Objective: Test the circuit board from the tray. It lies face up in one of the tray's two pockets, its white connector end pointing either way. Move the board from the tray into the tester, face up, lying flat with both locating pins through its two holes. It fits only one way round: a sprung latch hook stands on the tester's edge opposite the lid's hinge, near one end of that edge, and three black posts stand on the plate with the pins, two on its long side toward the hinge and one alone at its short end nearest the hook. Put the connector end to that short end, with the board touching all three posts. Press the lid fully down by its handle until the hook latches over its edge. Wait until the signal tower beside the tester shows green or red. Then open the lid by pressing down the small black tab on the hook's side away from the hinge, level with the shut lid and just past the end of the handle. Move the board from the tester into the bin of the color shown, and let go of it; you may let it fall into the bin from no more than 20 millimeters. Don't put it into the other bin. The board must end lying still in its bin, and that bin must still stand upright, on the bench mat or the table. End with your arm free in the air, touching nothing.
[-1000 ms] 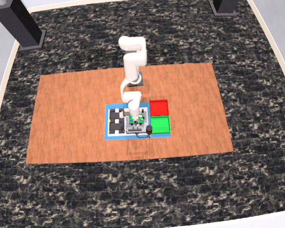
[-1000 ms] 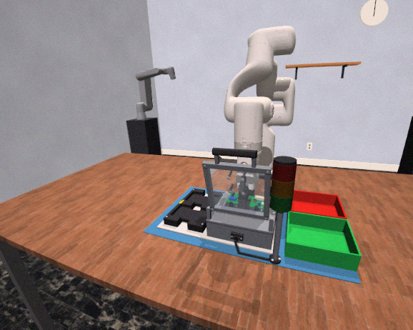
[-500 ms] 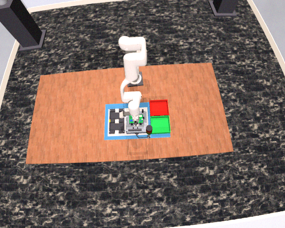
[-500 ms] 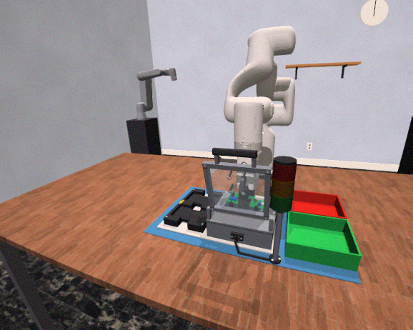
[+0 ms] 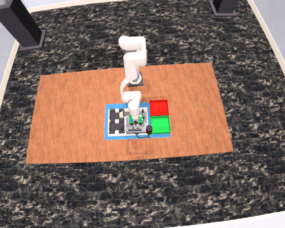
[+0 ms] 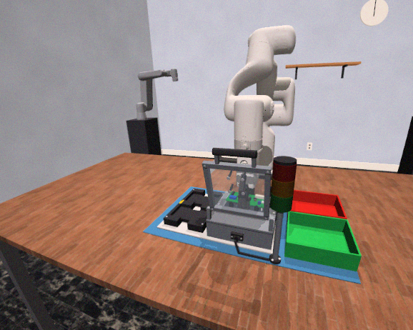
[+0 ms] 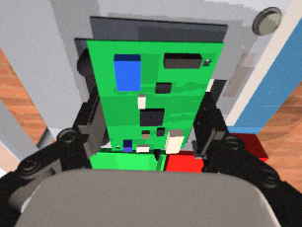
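The tester plate lies 1 cm to the left of my hand and 1 cm below it. From my hand the other things lie so: small black tab 6 cm behind, 6 cm to the left; clear lid 12 cm ahead, 10 cm above; green circuit board right at my hand.
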